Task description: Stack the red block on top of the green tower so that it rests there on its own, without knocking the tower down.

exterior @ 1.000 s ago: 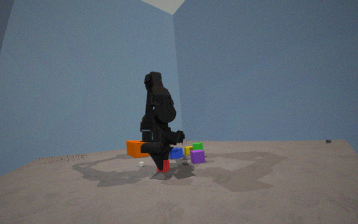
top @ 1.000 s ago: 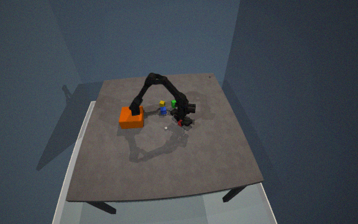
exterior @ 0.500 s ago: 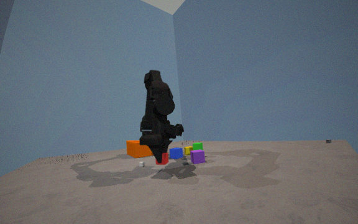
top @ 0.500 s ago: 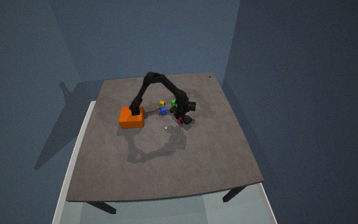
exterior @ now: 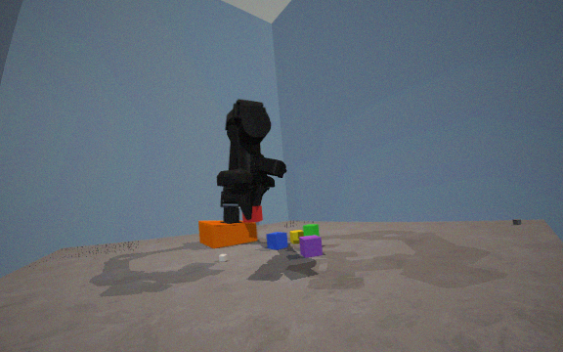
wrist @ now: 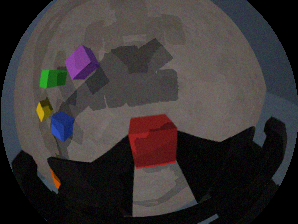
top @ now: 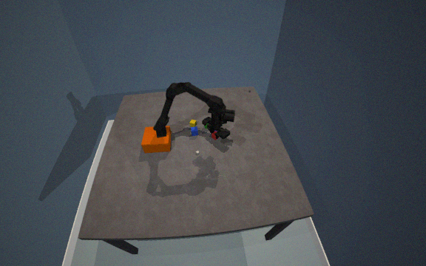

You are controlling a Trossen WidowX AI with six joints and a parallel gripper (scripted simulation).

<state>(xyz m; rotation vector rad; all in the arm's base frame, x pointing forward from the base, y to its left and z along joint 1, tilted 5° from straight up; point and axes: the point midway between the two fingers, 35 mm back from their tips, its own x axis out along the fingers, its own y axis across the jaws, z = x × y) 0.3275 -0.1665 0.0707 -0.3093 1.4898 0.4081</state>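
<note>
My gripper tip is 50 mm short of the purple block, 150 mm to the right of it and 90 mm above it. Also, from my gripper tip: red block (10 mm above); then blue block (100 mm behind, 170 mm to the left, 90 mm below); then tiny white cube (120 mm behind, 10 mm to the right, 100 mm below).
</note>
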